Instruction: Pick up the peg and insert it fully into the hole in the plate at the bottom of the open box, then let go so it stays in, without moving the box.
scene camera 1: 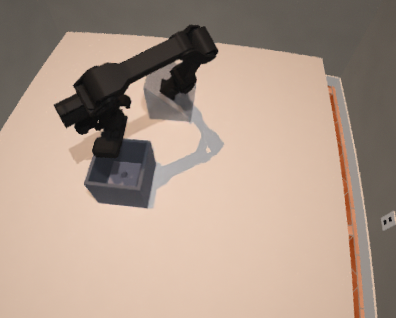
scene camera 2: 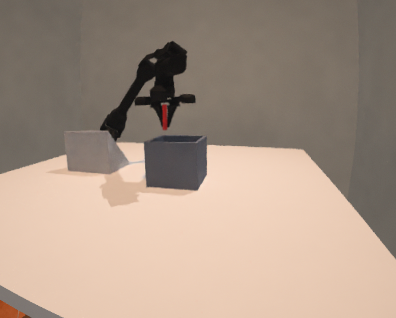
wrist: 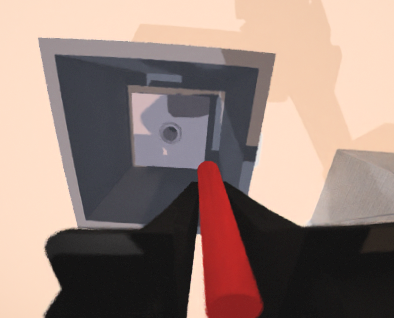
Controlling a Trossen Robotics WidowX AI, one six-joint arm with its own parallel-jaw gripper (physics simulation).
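Frame: origin at the arm's base, x ahead, y left, z up, level; millimetres.
Where they show: gripper, between the fingertips: (scene camera 1: 120,143) (scene camera 2: 165,127) (wrist: 208,188); arm's base, origin of its link: (scene camera 1: 167,89) (scene camera 2: 105,144).
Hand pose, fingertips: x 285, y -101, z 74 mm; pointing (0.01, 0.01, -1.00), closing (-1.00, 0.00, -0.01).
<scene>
Things, the pixels of their top centre, and the offset from my fingertips. Level surfaces: height alone.
- red peg, centre of its top: (wrist: 232,311) (scene camera 2: 164,104) 0 mm ahead, 9 mm right, 72 mm up
- open dark blue-grey box, centre of its top: (wrist: 157,156) (scene camera 1: 118,161) (scene camera 2: 177,138) 39 mm ahead, 8 mm right, 36 mm down
- light plate, centre of its top: (wrist: 169,134) (scene camera 1: 123,174) 39 mm ahead, 8 mm right, 113 mm down
- table, height of its surface: 174 mm down
The red peg (scene camera 2: 164,117) (wrist: 223,240) is held upright between the fingertips of my gripper (scene camera 2: 165,120) (wrist: 208,188), which is shut on it. The peg's lower end is above the rim of the open dark blue-grey box (scene camera 1: 124,196) (scene camera 2: 172,164) (wrist: 61,125). In the wrist view the peg's tip appears to the lower right of the hole (wrist: 170,132) in the light plate (wrist: 147,155) at the box's bottom. The plate (scene camera 1: 133,179) and its hole (scene camera 1: 124,174) also show in scene camera 1, where the arm hides the peg.
A grey wedge-shaped block (scene camera 1: 169,110) (scene camera 2: 87,152) (wrist: 362,187) stands on the table (scene camera 1: 240,225) (scene camera 2: 225,240) near the arm's base, apart from the box. The arm's shadows fall on the table and partly inside the box.
</scene>
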